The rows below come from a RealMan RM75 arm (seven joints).
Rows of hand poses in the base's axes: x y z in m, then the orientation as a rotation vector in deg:
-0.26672 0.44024 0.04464 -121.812 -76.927 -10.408
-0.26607 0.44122 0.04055 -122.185 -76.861 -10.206
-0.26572 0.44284 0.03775 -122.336 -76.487 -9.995
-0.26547 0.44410 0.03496 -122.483 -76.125 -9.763
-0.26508 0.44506 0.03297 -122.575 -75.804 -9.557
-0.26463 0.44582 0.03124 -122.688 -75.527 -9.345
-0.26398 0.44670 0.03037 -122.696 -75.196 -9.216
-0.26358 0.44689 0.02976 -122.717 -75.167 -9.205
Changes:
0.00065 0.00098 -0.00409 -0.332 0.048 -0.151
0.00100 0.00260 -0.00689 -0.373 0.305 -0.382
0.00125 0.00386 -0.00968 -0.423 0.571 -0.600
0.00164 0.00482 -0.01167 -0.439 0.818 -0.777
0.00209 0.00558 -0.01340 -0.491 1.042 -0.936
0.00274 0.00646 -0.01427 -0.413 1.270 -1.101
0.00314 0.00665 -0.01488 -0.422 1.283 -1.125

